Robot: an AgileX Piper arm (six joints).
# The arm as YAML. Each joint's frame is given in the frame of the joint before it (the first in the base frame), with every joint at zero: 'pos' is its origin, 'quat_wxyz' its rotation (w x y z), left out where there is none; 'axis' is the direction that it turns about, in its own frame. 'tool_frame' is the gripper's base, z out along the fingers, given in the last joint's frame.
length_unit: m
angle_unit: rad
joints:
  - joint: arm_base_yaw
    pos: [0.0, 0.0, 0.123]
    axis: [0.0, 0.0, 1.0]
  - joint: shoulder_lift
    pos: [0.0, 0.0, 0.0]
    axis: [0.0, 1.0, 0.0]
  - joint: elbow
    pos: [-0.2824, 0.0, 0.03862]
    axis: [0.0, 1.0, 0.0]
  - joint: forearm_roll
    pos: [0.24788, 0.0, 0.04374]
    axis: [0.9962, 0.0, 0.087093]
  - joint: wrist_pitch
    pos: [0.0, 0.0, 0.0]
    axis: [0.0, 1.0, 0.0]
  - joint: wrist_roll
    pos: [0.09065, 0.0, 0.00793]
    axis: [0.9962, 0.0, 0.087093]
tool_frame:
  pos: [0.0, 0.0, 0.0]
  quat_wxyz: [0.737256, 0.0, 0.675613, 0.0]
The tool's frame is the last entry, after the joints.
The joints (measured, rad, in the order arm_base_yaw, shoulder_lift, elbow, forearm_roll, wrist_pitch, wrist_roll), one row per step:
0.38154 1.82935 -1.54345 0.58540 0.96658 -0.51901
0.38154 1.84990 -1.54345 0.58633 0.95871 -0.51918
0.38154 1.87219 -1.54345 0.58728 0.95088 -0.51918
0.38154 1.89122 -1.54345 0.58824 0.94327 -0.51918
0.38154 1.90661 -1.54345 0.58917 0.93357 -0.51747
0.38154 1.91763 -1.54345 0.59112 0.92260 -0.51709
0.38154 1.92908 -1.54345 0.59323 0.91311 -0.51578
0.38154 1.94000 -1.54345 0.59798 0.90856 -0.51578
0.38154 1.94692 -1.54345 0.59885 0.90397 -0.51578
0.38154 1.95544 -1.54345 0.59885 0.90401 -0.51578
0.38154 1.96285 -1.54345 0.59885 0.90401 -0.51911
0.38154 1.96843 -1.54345 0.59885 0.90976 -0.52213
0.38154 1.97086 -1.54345 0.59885 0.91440 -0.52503
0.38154 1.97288 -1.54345 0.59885 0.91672 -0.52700
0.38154 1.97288 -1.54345 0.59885 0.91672 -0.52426
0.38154 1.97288 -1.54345 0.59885 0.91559 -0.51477
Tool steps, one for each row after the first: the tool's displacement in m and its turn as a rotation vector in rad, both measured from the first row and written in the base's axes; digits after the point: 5 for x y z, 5 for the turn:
0.00372 0.00131 -0.00797 -0.00524 0.01289 -0.00432
0.00752 0.00265 -0.01674 -0.01118 0.02750 -0.00875
0.01070 0.00375 -0.02427 -0.01601 0.03924 -0.01308
0.01349 0.00462 -0.03033 -0.01880 0.04684 -0.01989
0.01578 0.00531 -0.03455 -0.01914 0.04894 -0.02659
0.01794 0.00599 -0.03902 -0.01964 0.05323 -0.03330
0.01953 0.00678 -0.04329 -0.01884 0.06133 -0.03706
0.02069 0.00715 -0.04606 -0.01995 0.06425 -0.03979
0.02161 0.00752 -0.04964 -0.02328 0.07212 -0.03980
0.02238 0.00783 -0.05276 -0.02685 0.07706 -0.03715
0.02244 0.00805 -0.05523 -0.03061 0.08525 -0.03165
0.02227 0.00814 -0.05635 -0.03290 0.08969 -0.02682
0.02226 0.00821 -0.05725 -0.03444 0.09236 -0.02399
0.02226 0.00821 -0.05725 -0.03392 0.09390 -0.02620
0.02236 0.00821 -0.05722 -0.03190 0.09831 -0.03444

